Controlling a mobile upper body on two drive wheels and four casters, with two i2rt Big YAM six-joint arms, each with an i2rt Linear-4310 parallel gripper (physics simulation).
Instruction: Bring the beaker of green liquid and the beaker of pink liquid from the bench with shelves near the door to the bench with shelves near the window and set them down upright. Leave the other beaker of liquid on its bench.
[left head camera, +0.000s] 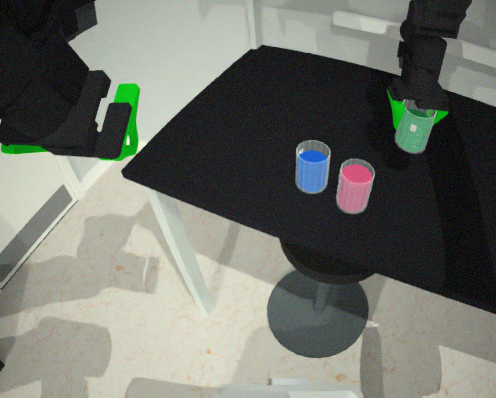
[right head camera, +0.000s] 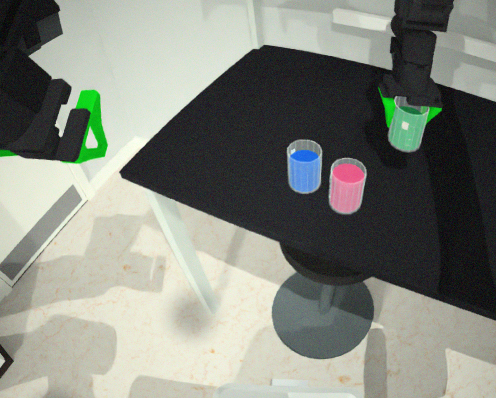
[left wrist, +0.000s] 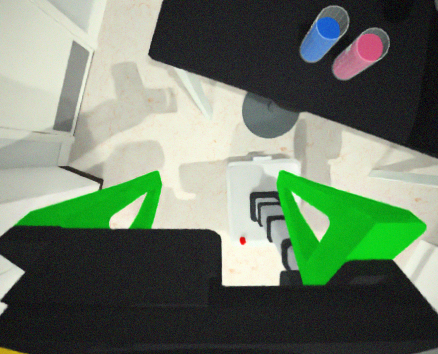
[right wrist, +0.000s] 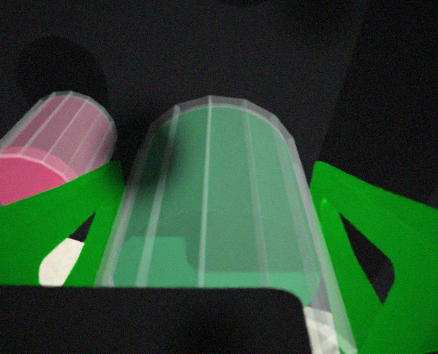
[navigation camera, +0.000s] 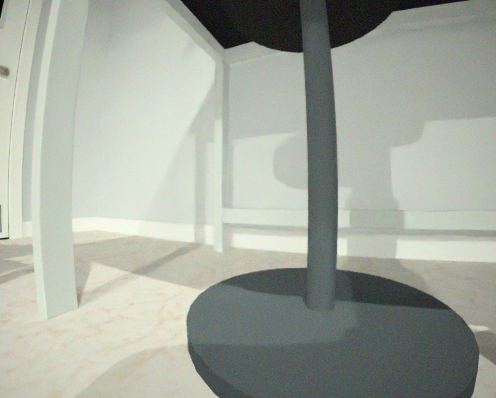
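The beaker of green liquid (left head camera: 414, 137) (right head camera: 406, 137) (right wrist: 225, 200) is upright between the fingers of my right gripper (left head camera: 419, 119) (right head camera: 410, 116) (right wrist: 217, 175), which is shut on it. It appears raised a little above the black bench top (left head camera: 225, 115) (right head camera: 215, 120) (left wrist: 225, 50), with a shadow below. The beaker of pink liquid (left head camera: 354, 195) (right head camera: 346, 195) (left wrist: 354, 57) (right wrist: 75, 125) stands upright near the bench's front edge. The beaker of blue liquid (left head camera: 312, 175) (right head camera: 304, 175) (left wrist: 317, 42) stands upright beside it. My left gripper (left wrist: 219, 177) is open and empty, off the bench's left end.
A round stool (left head camera: 317, 320) (right head camera: 322, 320) (navigation camera: 320, 340) stands partly under the bench's front edge. A pale bench leg (left head camera: 180, 250) (right head camera: 182, 250) (navigation camera: 57, 175) is left of it. A white wall rail (left head camera: 357, 22) runs behind the bench. The shelves do not show.
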